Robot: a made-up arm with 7 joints.
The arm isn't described. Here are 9 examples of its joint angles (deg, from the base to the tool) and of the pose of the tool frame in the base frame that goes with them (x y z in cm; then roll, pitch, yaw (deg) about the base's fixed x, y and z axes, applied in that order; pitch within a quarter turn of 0, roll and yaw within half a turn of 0).
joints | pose
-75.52 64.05 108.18 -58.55 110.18 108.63 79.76 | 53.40 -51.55 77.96 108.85 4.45 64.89
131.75 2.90 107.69 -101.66 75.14 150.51 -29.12 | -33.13 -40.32 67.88 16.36 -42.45 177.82
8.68 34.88 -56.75 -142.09 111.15 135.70 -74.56 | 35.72 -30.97 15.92 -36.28 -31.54 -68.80
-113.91 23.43 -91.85 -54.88 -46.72 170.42 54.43 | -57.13 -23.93 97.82 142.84 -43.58 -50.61
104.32 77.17 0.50 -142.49 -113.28 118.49 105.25 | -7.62 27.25 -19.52 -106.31 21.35 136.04
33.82 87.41 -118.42 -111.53 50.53 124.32 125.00 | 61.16 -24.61 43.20 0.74 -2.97 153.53
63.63 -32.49 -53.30 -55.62 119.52 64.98 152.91 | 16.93 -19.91 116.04 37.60 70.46 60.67
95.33 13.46 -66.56 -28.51 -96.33 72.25 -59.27 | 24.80 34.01 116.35 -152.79 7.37 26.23
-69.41 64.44 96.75 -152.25 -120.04 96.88 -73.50 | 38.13 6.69 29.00 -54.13 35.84 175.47
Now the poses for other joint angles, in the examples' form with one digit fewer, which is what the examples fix.
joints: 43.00 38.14 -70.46 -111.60 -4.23 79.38 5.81
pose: 60.8 -12.3 31.4 -108.4 28.7 -44.1
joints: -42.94 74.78 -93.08 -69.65 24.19 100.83 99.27
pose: 9.4 -87.5 33.9 -28.0 -60.9 131.4
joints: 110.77 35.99 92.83 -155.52 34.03 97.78 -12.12
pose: -22.8 -8.2 28.2 16.1 25.7 -128.3
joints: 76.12 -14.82 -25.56 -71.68 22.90 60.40 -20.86
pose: 28.6 36.6 91.4 -41.2 -27.3 83.2
